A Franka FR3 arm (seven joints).
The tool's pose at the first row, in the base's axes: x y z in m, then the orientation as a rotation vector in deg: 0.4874, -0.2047, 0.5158, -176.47, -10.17, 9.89
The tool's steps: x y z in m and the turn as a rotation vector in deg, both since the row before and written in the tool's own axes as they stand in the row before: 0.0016, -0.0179, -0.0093, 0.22, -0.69, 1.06; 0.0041, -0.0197, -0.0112, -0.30, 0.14, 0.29; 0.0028, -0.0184, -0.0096, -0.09, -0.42, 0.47; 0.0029, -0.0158, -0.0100, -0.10, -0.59, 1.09; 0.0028, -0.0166, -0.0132, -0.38, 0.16, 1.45; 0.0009, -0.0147, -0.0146, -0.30, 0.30, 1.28; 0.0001, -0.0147, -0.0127, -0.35, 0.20, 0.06; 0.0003, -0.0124, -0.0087, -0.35, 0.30, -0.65
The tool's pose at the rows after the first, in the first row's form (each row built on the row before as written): 0.4880, -0.1872, 0.5259, -176.37, -8.54, 11.01; 0.4916, -0.1677, 0.5377, -176.71, -8.13, 10.80; 0.4939, -0.1495, 0.5479, -176.84, -7.43, 11.47; 0.4968, -0.1339, 0.5582, -177.03, -5.78, 12.43; 0.5004, -0.1177, 0.5717, -177.58, -3.58, 12.24; 0.5027, -0.1034, 0.5866, -178.02, -1.62, 11.82; 0.5042, -0.0890, 0.5996, -178.39, -1.56, 11.53; 0.5054, -0.0768, 0.6085, -178.71, -2.61, 11.07
